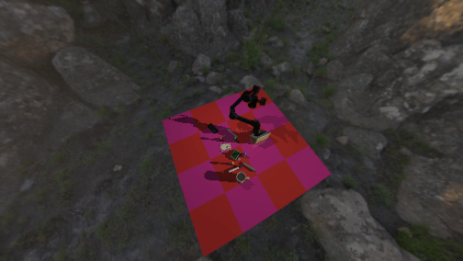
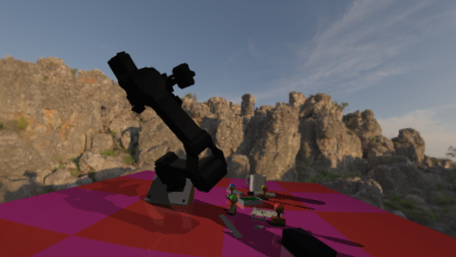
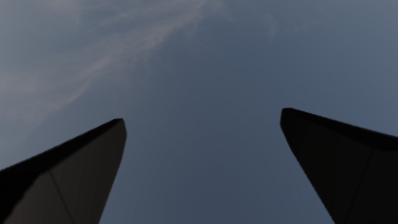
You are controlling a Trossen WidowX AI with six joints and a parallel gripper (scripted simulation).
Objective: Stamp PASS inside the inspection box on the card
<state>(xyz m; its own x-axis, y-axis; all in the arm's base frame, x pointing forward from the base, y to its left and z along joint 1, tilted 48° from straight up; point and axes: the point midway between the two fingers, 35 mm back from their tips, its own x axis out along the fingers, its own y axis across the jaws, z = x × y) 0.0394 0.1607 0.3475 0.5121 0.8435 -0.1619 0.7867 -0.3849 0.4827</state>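
My gripper tip is now 190 mm short of the green-knobbed stamp, 40 mm to the right of it and 420 mm above it. Round my gripper tip: red-knobbed stamp (320 mm ahead, 50 mm to the right, 420 mm below); then grey ruler strip (170 mm ahead, 50 mm to the right, 440 mm below); then blue-knobbed stamp (200 mm ahead, 210 mm to the left, 420 mm below).
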